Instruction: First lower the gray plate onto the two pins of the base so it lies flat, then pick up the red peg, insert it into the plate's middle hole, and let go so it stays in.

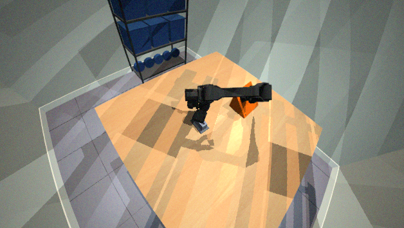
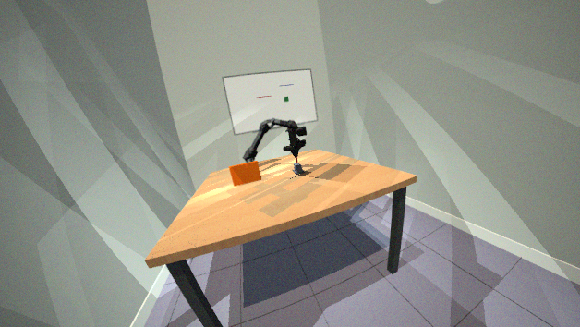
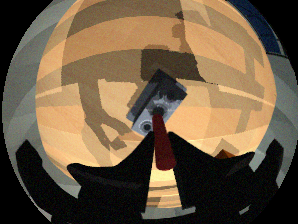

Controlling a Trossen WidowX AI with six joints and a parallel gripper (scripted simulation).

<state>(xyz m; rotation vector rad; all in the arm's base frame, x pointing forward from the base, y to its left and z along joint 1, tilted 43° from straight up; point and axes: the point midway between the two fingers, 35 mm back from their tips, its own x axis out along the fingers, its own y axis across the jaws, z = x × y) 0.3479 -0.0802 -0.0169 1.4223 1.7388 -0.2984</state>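
Now: gripper tip right at the red peg. From my gripper tip the other things lie so: gray plate 70 mm below; base 110 mm below.
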